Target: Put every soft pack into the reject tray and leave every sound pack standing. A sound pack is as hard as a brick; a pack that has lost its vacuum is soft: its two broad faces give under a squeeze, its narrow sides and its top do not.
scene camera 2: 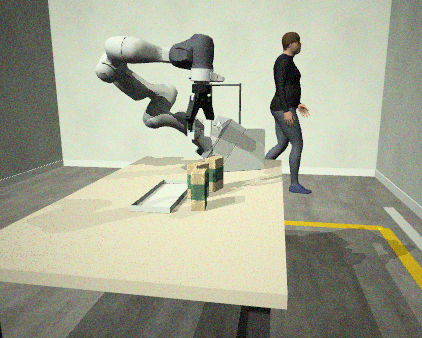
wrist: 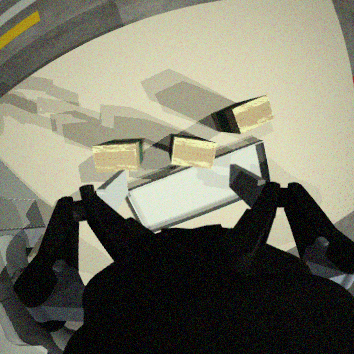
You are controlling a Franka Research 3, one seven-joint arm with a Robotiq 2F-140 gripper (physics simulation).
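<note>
Three tan packs with green bands stand upright on the table. The pack nearest the scene camera (scene camera 2: 198,191) (wrist: 253,114) stands at the right in the wrist view. The middle pack (scene camera 2: 190,181) (wrist: 193,151) is partly hidden behind it in the scene view. The third pack (scene camera 2: 216,175) (wrist: 117,156) stands closest to the robot base. The frames do not show which packs are soft. The reject tray (scene camera 2: 151,209) (wrist: 172,202) is a shallow, empty tray beside the packs. My gripper (scene camera 2: 200,123) (wrist: 178,178) is open and empty, high above the table, pointing down.
The pale table (scene camera 2: 150,250) (wrist: 295,65) carries the packs and tray. The grey robot base (scene camera 2: 247,150) stands at its far end, with a thin dark frame (scene camera 2: 240,102) behind. A person (scene camera 2: 286,95) stands beyond the table at the right. A yellow line (scene camera 2: 332,225) marks the floor.
</note>
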